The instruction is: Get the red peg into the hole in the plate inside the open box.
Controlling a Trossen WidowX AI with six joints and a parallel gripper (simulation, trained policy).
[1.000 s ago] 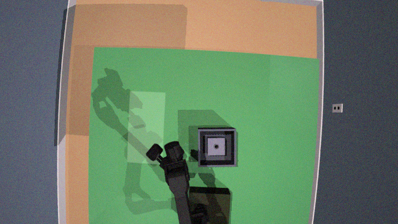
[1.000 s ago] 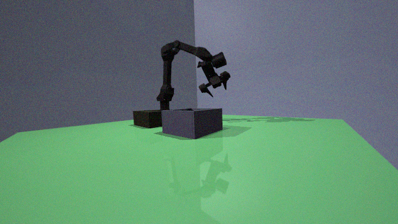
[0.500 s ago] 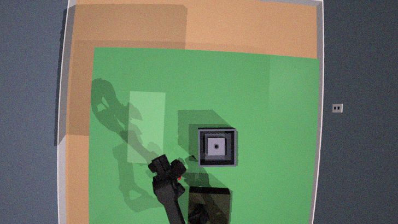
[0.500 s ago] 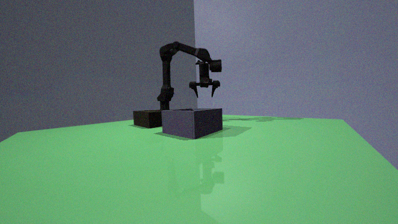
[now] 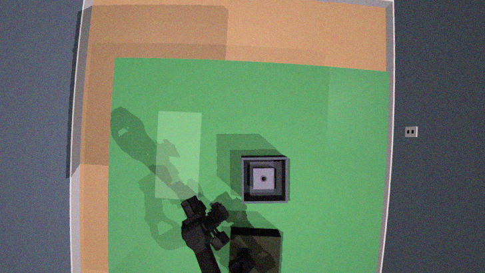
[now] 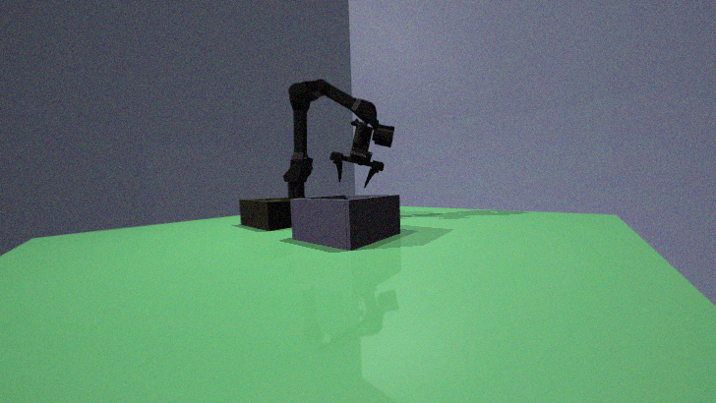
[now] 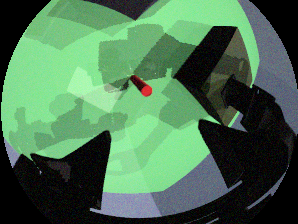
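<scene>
My gripper tip is 1 cm short of the red peg, 2 cm to the left of it and 9 cm above it. From my gripper tip the other things lie so: box 20 cm ahead, 19 cm to the right, 10 cm below; pale plate 20 cm ahead, 19 cm to the right, 8 cm below.
</scene>
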